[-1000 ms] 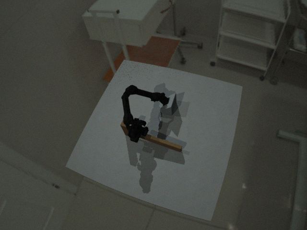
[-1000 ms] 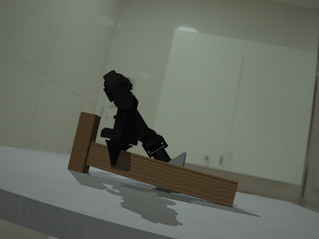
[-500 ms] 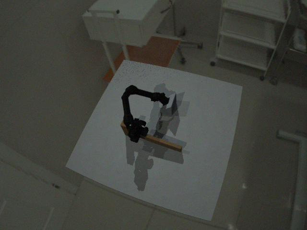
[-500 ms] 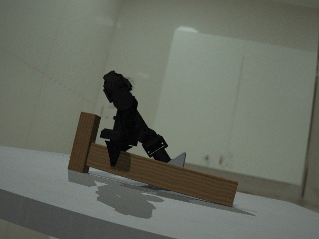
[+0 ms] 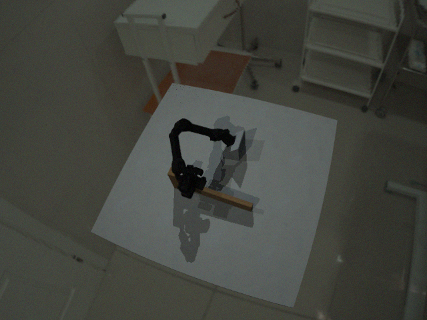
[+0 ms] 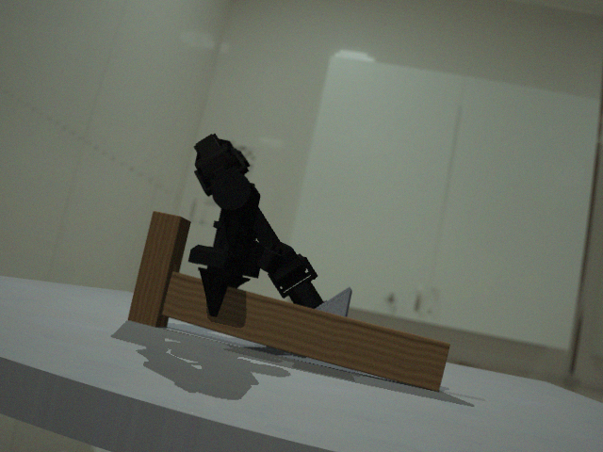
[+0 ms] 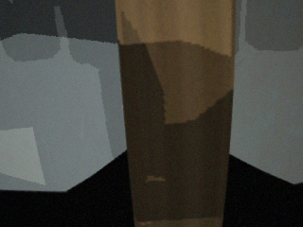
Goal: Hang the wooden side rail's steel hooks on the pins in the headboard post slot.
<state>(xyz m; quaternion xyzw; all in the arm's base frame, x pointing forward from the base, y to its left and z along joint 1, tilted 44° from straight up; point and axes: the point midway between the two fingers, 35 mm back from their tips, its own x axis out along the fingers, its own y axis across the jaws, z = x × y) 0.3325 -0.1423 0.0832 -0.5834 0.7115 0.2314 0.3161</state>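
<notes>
My gripper tip is 110 mm to the left of the wooden headboard post, 50 mm below it and 20 mm past it.
</notes>
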